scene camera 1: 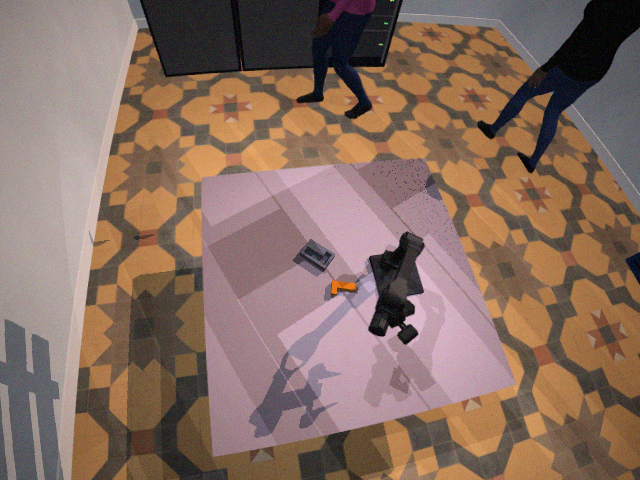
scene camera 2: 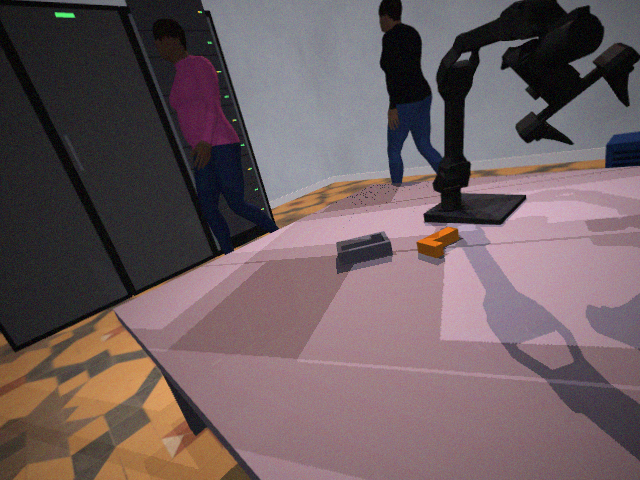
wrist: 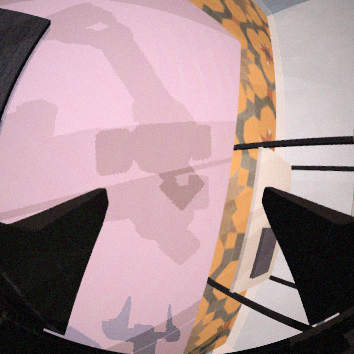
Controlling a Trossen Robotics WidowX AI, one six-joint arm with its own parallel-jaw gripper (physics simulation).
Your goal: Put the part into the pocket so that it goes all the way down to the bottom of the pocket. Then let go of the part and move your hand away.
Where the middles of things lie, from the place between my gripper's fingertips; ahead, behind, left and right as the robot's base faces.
The orange L-shaped block point(scene camera 2: 432, 245) lies 8 cm ahead of my hand, 30 cm to the right of it and 20 cm below it.
